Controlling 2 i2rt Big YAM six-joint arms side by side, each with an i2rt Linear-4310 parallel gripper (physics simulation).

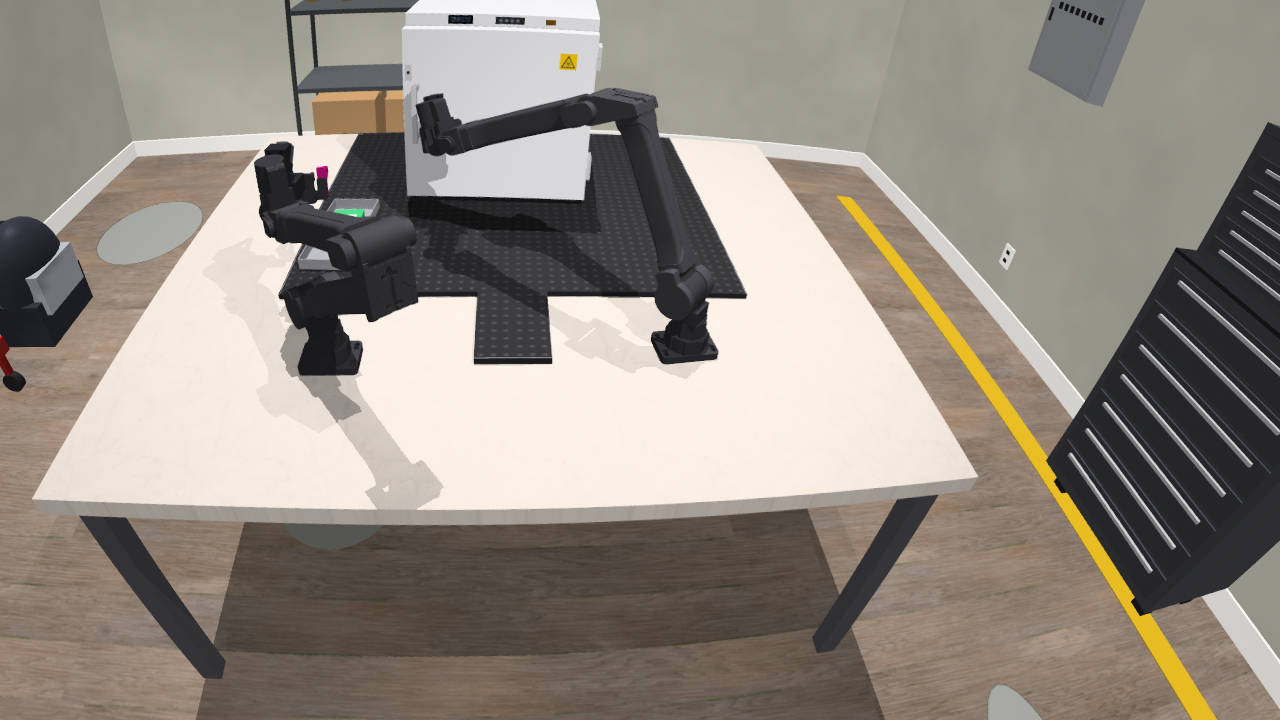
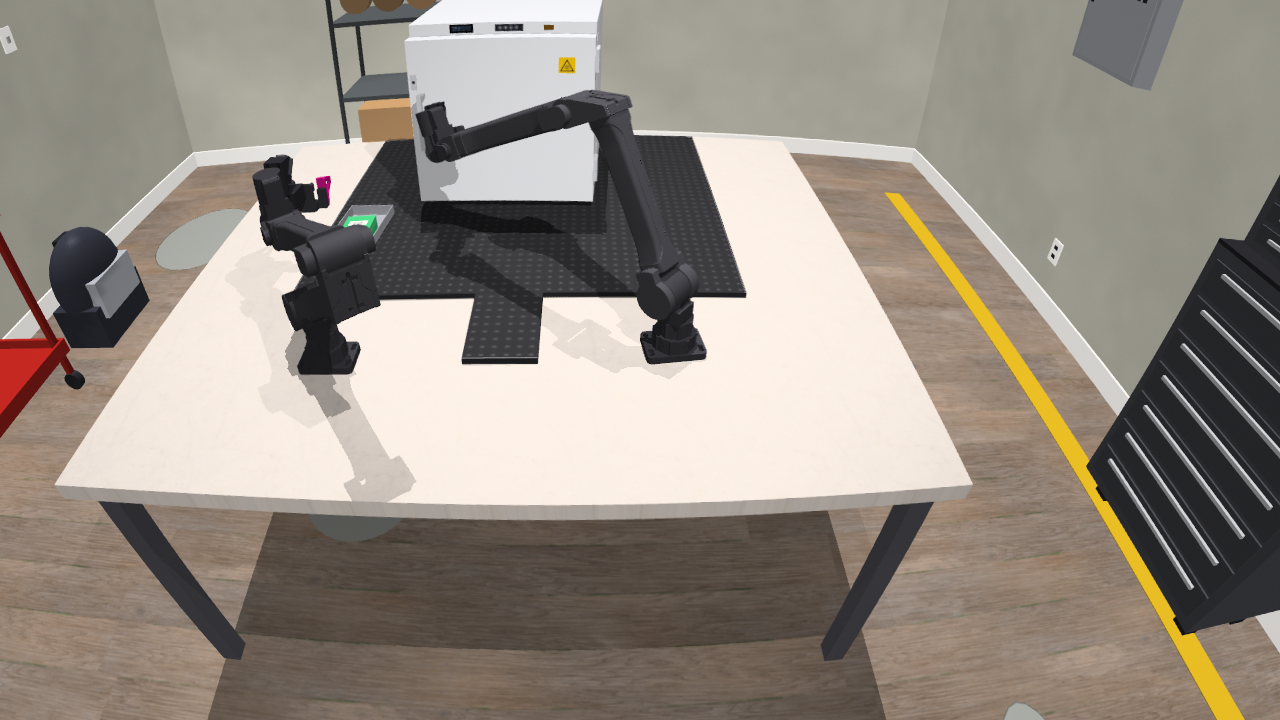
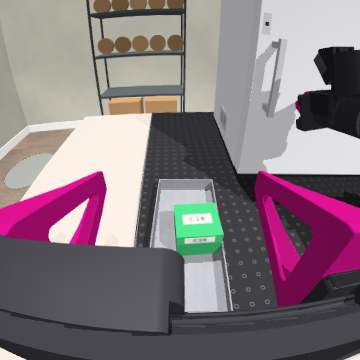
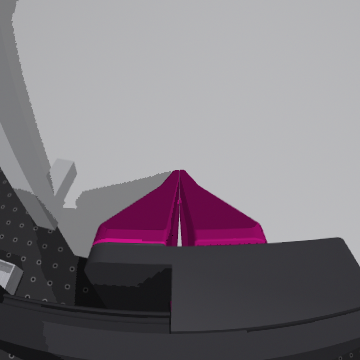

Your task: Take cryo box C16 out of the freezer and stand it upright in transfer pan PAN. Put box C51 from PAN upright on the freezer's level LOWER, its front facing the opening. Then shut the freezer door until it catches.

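Note:
The green box C16 (image 1: 349,214) (image 2: 360,222) (image 3: 198,228) stands upright in the grey transfer pan PAN (image 2: 385,217) (image 3: 206,290). The white freezer (image 1: 501,116) (image 2: 510,120) stands at the back with its door across the front; the door looks closed, though the frames do not show whether it has caught. Its handle (image 3: 276,80) (image 4: 65,180) is on the left side of the door. My left gripper (image 3: 180,179) is open and empty, above and behind the pan. My right gripper (image 4: 178,178) is shut and empty, its tips close to the door's face near the handle. Box C51 does not show.
A black perforated mat (image 1: 626,241) (image 2: 617,250) (image 3: 170,130) lies under the freezer and pan on the pale table (image 1: 626,429) (image 2: 626,429). A shelf rack (image 3: 145,93) with brown boxes (image 3: 126,106) stands behind. My right arm (image 1: 657,197) (image 2: 631,197) reaches across the freezer's front.

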